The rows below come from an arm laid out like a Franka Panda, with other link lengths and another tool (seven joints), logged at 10 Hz.
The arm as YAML. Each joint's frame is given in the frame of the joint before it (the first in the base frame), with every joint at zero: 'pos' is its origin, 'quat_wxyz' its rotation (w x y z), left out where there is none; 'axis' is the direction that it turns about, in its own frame. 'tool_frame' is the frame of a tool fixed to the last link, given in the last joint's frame.
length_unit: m
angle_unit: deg
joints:
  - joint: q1
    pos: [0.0, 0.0, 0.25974]
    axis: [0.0, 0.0, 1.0]
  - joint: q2
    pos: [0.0, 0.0, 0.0]
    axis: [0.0, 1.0, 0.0]
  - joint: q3
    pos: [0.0, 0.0, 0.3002]
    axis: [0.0, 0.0, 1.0]
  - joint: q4
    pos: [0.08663, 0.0, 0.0]
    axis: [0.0, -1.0, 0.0]
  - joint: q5
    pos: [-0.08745, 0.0, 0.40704]
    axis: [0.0, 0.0, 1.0]
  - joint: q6
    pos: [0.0, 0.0, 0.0]
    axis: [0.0, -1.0, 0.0]
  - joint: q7
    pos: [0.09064, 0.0, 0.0]
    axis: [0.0, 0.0, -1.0]
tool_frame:
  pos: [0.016, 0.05, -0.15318]
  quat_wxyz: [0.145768, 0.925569, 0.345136, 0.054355]
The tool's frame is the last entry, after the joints.
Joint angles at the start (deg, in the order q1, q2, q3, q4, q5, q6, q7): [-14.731, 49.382, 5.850, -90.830, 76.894, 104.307, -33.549]
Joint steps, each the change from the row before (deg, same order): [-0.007, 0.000, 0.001, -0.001, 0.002, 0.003, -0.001]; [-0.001, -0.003, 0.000, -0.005, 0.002, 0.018, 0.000]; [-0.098, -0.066, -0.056, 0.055, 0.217, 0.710, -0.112]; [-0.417, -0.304, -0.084, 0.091, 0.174, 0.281, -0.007]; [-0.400, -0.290, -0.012, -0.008, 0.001, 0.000, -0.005]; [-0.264, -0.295, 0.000, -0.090, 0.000, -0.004, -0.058]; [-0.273, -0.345, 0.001, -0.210, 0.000, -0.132, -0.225]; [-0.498, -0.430, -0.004, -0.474, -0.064, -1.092, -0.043]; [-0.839, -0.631, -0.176, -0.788, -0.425, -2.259, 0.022]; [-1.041, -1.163, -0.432, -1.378, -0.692, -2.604, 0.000]
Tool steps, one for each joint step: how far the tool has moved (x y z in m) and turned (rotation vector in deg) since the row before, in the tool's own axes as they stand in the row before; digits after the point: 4 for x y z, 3 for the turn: [0.0000, 0.0001, -0.0001, -0.004, 0.007, 0.004]; [0.0000, 0.0000, 0.0000, -0.017, 0.006, 0.005]; [0.0019, 0.0024, -0.0026, -0.743, 0.535, 0.031]; [0.0041, 0.0021, -0.0072, -0.551, 0.737, 0.017]; [0.0026, 0.0010, -0.0058, -0.234, 0.438, -0.034]; [0.0019, 0.0000, -0.0041, -0.150, 0.305, -0.097]; [0.0011, -0.0005, -0.0040, -0.022, 0.285, -0.209]; [-0.0009, -0.0013, -0.0054, 0.807, -0.004, 0.108]; [-0.0034, -0.0015, -0.0093, 1.543, -0.404, 0.195]; [-0.0053, -0.0019, -0.0140, 1.485, -0.569, 0.239]
